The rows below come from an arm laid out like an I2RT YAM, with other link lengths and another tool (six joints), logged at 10 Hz.
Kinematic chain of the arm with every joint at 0, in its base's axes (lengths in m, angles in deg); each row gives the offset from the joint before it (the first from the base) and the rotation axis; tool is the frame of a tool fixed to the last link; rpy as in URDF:
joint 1: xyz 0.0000 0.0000 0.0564 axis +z
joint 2: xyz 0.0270 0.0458 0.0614 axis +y
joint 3: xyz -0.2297 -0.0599 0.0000 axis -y
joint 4: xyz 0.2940 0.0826 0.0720 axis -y
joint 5: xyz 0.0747 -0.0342 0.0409 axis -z
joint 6: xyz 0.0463 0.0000 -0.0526 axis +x
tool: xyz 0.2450 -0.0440 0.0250 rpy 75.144 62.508 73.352
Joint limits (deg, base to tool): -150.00..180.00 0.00..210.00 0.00..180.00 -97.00..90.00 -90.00..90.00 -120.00..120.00
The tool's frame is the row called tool.
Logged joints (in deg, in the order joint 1, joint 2, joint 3, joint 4, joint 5, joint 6), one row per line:
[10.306, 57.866, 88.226, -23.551, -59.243, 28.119]
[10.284, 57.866, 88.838, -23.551, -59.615, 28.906]
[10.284, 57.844, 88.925, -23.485, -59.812, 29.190]
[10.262, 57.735, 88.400, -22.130, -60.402, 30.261]
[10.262, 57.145, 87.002, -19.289, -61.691, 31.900]
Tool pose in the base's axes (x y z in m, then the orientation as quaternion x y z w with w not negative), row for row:
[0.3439, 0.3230, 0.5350, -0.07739, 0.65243, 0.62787, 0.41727]
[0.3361, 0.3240, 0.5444, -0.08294, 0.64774, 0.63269, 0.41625]
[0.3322, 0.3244, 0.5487, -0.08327, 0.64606, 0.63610, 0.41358]
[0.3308, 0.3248, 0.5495, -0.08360, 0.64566, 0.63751, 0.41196]
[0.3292, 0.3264, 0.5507, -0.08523, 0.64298, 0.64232, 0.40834]
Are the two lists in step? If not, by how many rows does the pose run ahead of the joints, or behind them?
The pose runs 1 row behind the joints: the pose in row i belongs to the joints in row i - 1.
